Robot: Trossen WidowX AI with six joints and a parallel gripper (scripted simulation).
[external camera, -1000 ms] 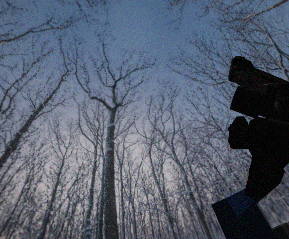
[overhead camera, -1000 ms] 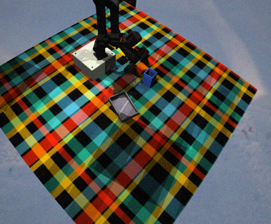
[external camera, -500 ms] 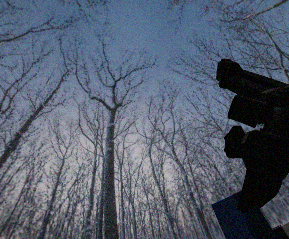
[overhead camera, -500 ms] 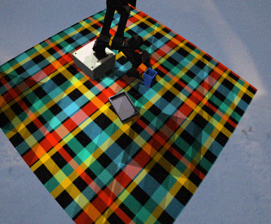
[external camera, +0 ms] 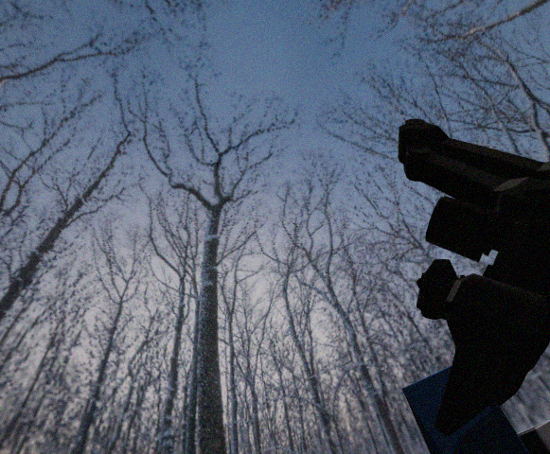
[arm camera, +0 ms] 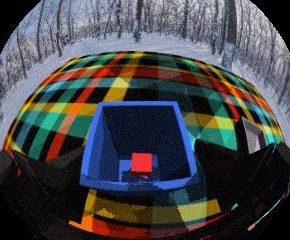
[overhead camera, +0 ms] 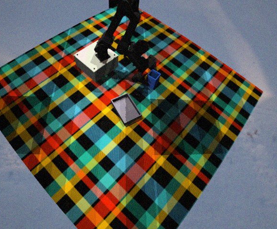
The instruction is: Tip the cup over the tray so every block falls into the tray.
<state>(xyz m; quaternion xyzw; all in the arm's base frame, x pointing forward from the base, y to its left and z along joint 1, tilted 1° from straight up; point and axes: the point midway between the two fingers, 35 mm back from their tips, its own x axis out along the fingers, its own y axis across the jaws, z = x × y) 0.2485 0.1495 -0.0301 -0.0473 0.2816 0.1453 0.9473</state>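
Right now the red block is 2 cm behind my gripper tip and 1 cm below it. From my gripper tip the other things lie so: blue square cup (2 cm behind, 3 cm below).
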